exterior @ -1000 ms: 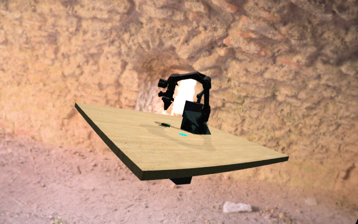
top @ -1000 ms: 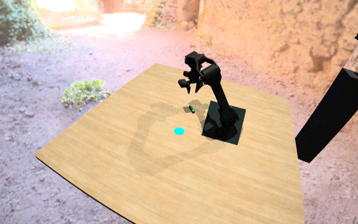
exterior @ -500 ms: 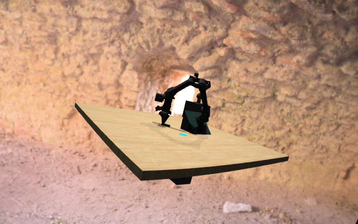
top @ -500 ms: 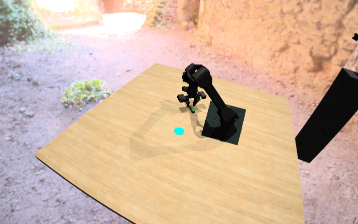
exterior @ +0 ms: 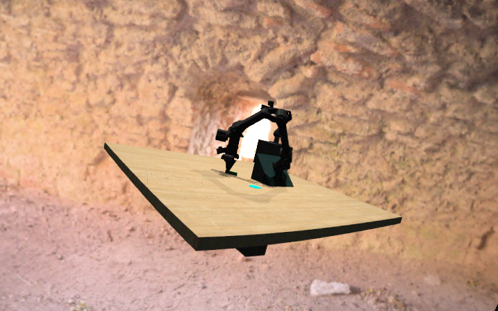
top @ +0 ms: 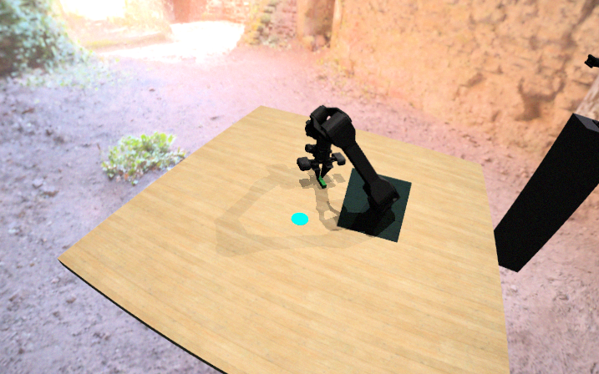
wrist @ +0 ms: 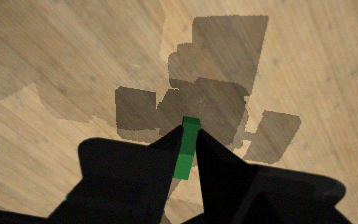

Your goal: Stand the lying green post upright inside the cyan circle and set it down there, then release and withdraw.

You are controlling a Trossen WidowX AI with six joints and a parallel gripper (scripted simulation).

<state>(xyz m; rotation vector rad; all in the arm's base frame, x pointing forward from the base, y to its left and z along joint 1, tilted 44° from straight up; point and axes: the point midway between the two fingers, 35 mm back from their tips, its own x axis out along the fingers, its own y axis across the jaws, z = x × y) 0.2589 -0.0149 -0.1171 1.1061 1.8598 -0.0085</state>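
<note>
The cyan circle is 23 cm to the left of my gripper tip, 3 cm behind it and 1 cm below it. The rest, counted from my gripper tip: green post 2 cm to the left, 2 cm behind.
</note>
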